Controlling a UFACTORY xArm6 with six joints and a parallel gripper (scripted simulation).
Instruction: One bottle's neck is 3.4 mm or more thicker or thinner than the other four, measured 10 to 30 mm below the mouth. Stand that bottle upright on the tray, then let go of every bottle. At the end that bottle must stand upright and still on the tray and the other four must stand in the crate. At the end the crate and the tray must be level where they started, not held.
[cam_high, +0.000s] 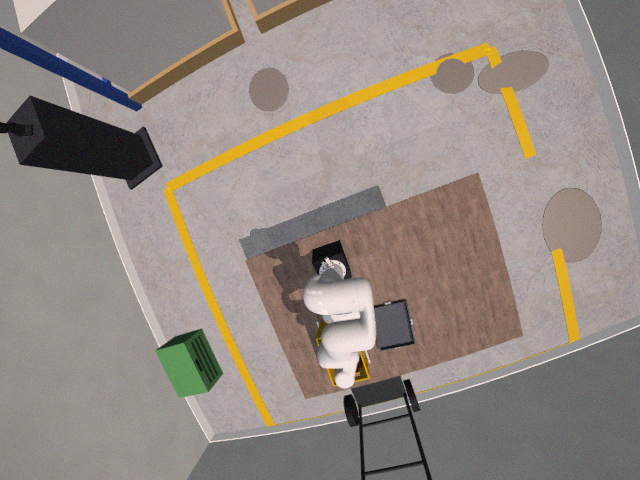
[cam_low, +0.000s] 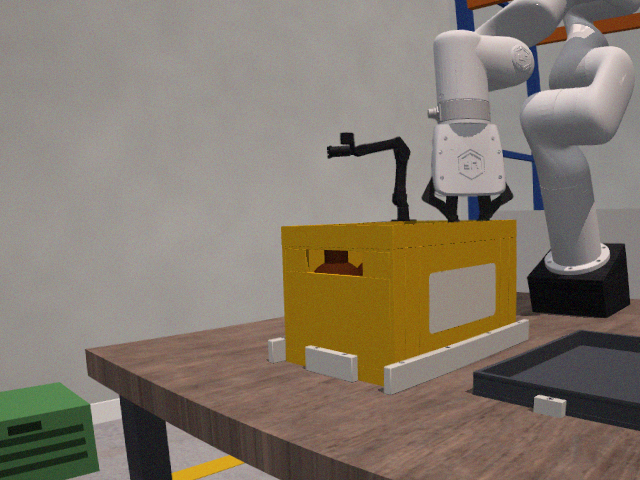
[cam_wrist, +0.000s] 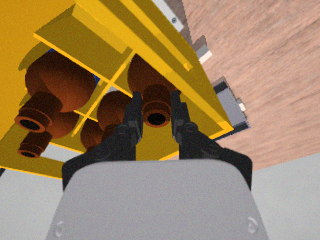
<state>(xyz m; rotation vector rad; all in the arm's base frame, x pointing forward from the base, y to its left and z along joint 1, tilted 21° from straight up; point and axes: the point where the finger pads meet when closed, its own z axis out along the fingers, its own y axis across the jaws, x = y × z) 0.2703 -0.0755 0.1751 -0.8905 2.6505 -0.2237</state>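
My gripper is now 8 cm short of the yellow crate, 7 cm above it and 5 cm to the left of it. Also, from my hand: dark tray (22 cm to the left, 15 cm below, 11 cm ahead).
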